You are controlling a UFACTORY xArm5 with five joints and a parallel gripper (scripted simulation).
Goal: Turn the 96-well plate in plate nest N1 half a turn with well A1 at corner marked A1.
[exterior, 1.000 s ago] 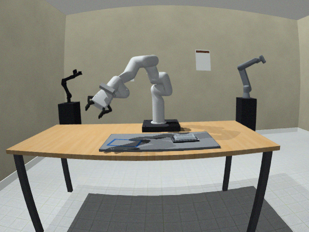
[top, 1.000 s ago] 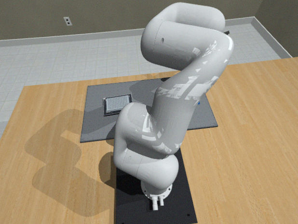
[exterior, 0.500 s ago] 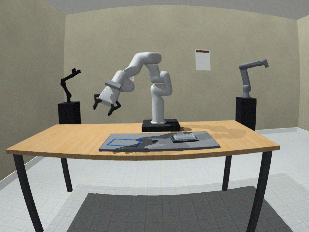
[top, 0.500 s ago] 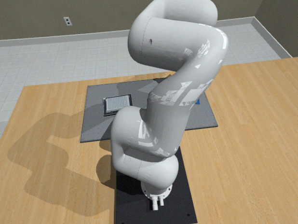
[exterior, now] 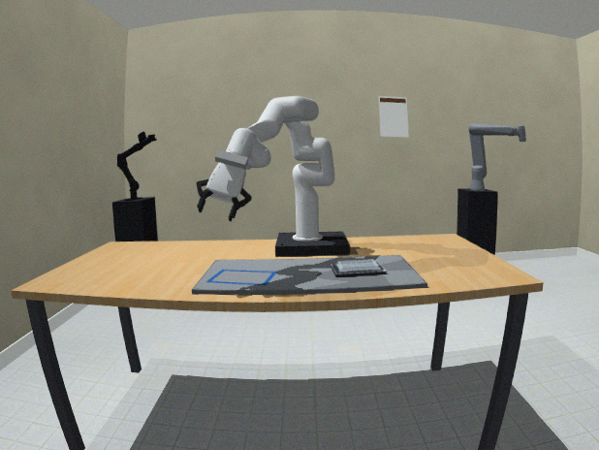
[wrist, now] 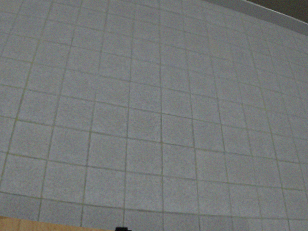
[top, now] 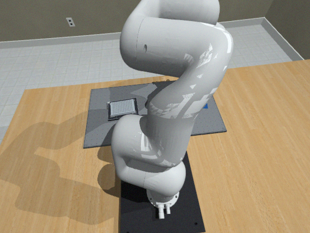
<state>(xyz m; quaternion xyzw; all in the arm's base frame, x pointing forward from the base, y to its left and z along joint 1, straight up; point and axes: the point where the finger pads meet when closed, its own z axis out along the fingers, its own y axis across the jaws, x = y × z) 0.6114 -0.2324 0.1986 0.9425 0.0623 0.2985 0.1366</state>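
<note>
Now: hand 410 mm to the right of the white 96-well plate, 210 mm above it and 190 mm past it. Round my hand: plate nest 410 mm to the left, 220 mm below, 190 mm behind; then A1 label 490 mm to the left, 220 mm below, 140 mm behind.
</note>
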